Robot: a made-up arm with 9 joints. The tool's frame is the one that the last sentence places. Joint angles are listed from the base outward.
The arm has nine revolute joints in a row. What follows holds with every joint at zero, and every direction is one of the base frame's.
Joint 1 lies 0.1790 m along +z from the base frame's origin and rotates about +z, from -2.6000 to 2.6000 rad.
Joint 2 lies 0.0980 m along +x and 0.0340 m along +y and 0.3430 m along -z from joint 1 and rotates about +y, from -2.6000 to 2.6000 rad.
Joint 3 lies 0.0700 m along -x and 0.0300 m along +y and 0.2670 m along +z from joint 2 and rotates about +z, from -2.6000 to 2.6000 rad.
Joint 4 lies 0.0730 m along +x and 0.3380 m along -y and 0.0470 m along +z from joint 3 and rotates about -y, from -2.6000 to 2.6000 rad.
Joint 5 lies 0.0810 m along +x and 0.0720 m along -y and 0.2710 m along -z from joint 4 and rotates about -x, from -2.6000 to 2.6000 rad.
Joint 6 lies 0.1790 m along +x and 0.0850 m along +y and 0.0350 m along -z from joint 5 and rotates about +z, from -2.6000 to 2.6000 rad.
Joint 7 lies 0.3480 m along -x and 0.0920 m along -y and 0.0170 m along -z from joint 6 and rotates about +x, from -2.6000 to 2.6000 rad.
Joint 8 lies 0.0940 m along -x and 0.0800 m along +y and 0.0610 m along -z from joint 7 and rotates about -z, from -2.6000 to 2.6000 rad.
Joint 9 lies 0.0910 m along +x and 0.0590 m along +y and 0.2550 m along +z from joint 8 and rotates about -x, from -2.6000 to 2.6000 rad.
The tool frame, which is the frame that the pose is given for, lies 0.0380 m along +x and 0.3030 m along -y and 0.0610 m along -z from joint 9; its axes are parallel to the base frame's.
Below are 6 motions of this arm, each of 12 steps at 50 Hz.
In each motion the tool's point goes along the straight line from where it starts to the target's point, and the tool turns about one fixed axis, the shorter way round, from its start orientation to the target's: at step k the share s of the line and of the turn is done. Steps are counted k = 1, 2, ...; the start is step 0. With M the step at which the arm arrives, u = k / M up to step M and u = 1 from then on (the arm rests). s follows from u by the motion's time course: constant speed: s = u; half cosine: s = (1 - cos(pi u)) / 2; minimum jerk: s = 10 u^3 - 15 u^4 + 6 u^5.
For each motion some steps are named. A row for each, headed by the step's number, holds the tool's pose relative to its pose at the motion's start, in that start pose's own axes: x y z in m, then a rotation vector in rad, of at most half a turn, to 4 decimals.
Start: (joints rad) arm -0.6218 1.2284 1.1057 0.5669 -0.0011 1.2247 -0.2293 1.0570 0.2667
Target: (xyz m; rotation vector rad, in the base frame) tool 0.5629 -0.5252 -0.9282 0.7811 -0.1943 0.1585
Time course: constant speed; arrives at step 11
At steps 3, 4, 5, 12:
3: -0.0043 -0.0066 -0.0017 0.0274 -0.0497 0.0077
4: -0.0057 -0.0088 -0.0023 0.0366 -0.0662 0.0103
5: -0.0071 -0.0110 -0.0029 0.0457 -0.0828 0.0128
12: -0.0157 -0.0242 -0.0064 0.1006 -0.1821 0.0282

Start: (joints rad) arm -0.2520 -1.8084 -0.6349 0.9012 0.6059 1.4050 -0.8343 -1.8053 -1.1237
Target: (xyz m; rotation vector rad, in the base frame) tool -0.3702 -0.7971 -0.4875 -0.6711 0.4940 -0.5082
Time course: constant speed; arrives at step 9
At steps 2, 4, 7, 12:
2: -0.0063 0.0067 -0.0008 -0.0069 0.0229 0.0282
4: -0.0127 0.0135 -0.0016 -0.0138 0.0459 0.0564
7: -0.0222 0.0236 -0.0028 -0.0241 0.0803 0.0986
12: -0.0285 0.0303 -0.0035 -0.0310 0.1033 0.1268

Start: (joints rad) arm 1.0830 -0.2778 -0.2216 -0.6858 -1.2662 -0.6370 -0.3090 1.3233 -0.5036
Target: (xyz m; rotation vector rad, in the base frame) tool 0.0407 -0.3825 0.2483 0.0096 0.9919 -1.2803
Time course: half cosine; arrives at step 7
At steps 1, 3, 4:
1: -0.0002 0.0012 0.0012 -0.0022 0.0027 -0.0002
3: -0.0013 0.0093 0.0093 -0.0171 0.0210 -0.0019
4: -0.0020 0.0146 0.0146 -0.0268 0.0330 -0.0029

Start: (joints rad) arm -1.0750 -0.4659 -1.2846 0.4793 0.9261 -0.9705 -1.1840 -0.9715 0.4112
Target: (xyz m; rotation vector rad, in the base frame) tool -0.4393 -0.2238 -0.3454 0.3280 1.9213 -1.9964
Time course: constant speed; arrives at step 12
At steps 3, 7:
3: -0.0053 0.0291 -0.0164 -0.0388 -0.0404 0.0561
7: -0.0124 0.0680 -0.0383 -0.0905 -0.0943 0.1309

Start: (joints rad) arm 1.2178 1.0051 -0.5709 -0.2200 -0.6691 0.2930 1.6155 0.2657 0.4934
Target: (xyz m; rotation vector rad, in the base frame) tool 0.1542 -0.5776 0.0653 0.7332 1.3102 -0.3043
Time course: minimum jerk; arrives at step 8
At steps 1, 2, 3, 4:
1: -0.0012 -0.0003 0.0001 -0.0002 -0.0006 -0.0007
2: -0.0076 -0.0022 0.0003 -0.0011 -0.0038 -0.0046
3: -0.0202 -0.0060 0.0009 -0.0029 -0.0102 -0.0122
4: -0.0367 -0.0108 0.0017 -0.0052 -0.0186 -0.0222

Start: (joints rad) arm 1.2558 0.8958 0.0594 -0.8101 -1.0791 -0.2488 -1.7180 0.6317 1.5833
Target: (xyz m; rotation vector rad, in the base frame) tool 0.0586 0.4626 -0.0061 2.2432 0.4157 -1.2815
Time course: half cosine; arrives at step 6
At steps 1, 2, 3, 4, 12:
1: -0.0028 0.0004 0.0030 -0.0064 0.0017 -0.0062
2: -0.0105 0.0014 0.0113 -0.0238 0.0062 -0.0231
3: -0.0210 0.0028 0.0225 -0.0476 0.0124 -0.0462
4: -0.0315 0.0042 0.0338 -0.0714 0.0186 -0.0693
12: -0.0419 0.0056 0.0451 -0.0952 0.0248 -0.0924

